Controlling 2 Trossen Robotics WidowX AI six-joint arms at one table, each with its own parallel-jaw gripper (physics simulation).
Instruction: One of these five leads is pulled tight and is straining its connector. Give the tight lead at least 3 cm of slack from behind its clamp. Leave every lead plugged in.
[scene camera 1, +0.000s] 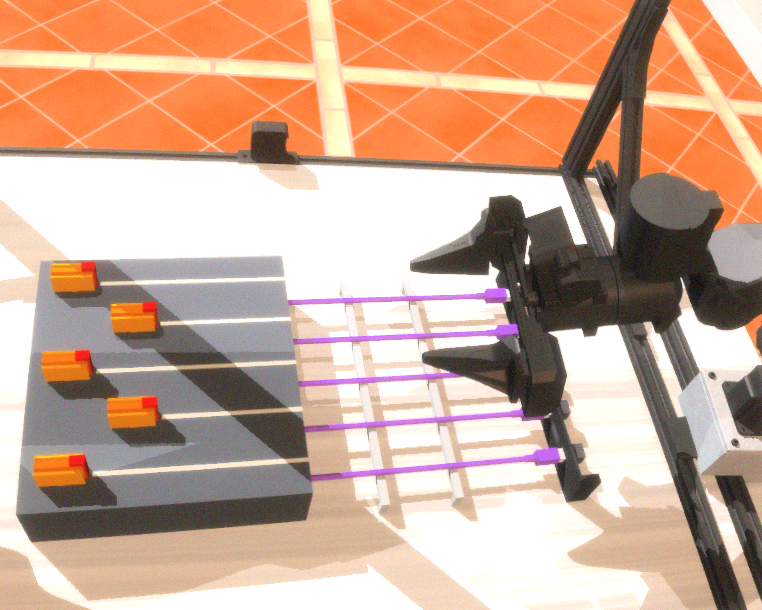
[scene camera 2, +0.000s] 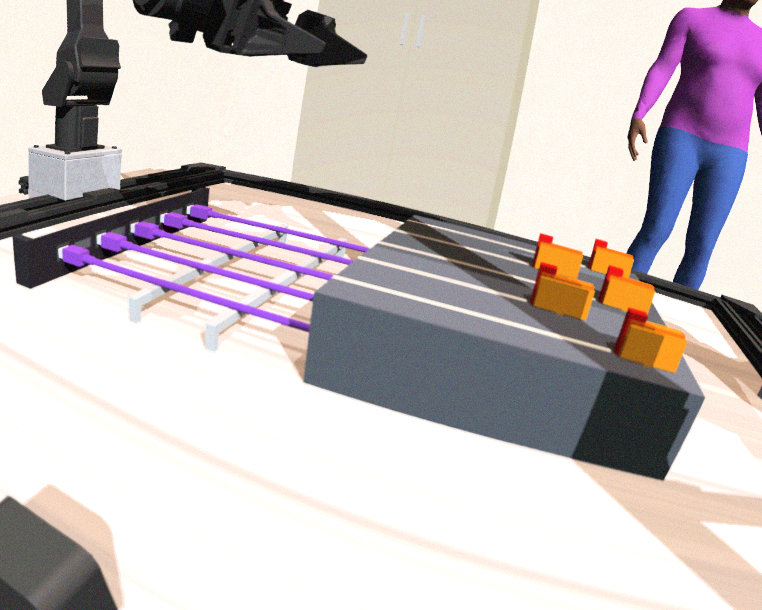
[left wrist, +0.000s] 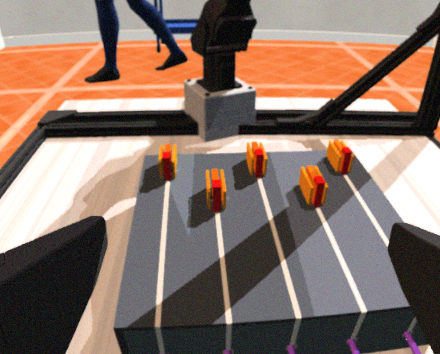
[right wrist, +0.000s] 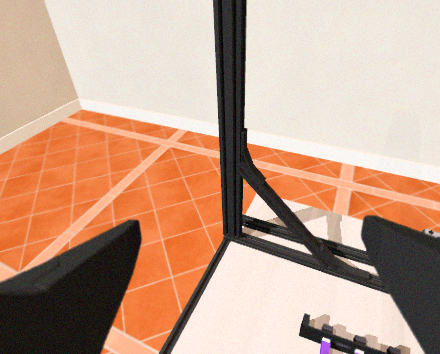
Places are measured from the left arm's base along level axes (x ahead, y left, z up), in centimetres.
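Pixels of known places: left gripper, fingertip midpoint: (scene camera 1: 415, 310) (scene camera 2: 346, 54) (left wrist: 250, 234); right gripper, fingertip midpoint: (right wrist: 250, 228); left arm's base, link origin: (scene camera 1: 755, 409) (scene camera 2: 75, 147); right arm's base, link origin: (left wrist: 218, 84).
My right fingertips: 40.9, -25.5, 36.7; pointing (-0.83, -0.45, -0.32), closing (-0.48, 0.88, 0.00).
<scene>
For each thing: its top centre in the pictures, then the offset to it from my right fingertips, as dx, dy, dz. "spot": a spot on its surface instead.
- grey block, top centre: (scene camera 2: 523, 279) (scene camera 1: 164, 368) +20.7, +22.8, -38.0
- clamp, surface spot: (scene camera 1: 60, 471) (left wrist: 161, 154) spot: +28.0, +34.9, -35.7
Five purple leads (scene camera 1: 432, 467) (scene camera 2: 190, 295) run straight from connectors in the black socket bar (scene camera 1: 579, 486) (scene camera 2: 31, 260) (right wrist: 310, 327) to the grey block (scene camera 1: 165, 518) (scene camera 2: 444, 381) (left wrist: 137, 270). Pale lines continue on its top to five orange clamps with red tabs, including one clamp (scene camera 1: 60, 471) (left wrist: 167, 162) and another clamp (scene camera 2: 654, 346) (left wrist: 340, 157). I cannot tell which lead is tight. My left gripper (scene camera 1: 418, 311) (scene camera 2: 343, 53) (left wrist: 250, 234) is open and empty, high above the leads, partly hiding the bar and connectors. My right gripper (right wrist: 250, 228) is open and empty.
Two pale rails (scene camera 1: 365, 407) (scene camera 1: 435, 394) cross beneath the leads. Black frame beams (scene camera 1: 651, 381) (left wrist: 325, 122) edge the table, with an upright post (right wrist: 230, 115). A black bracket (scene camera 1: 270, 139) stands at the table's edge. The other arm's grey base (left wrist: 220, 110) stands beyond the block.
</scene>
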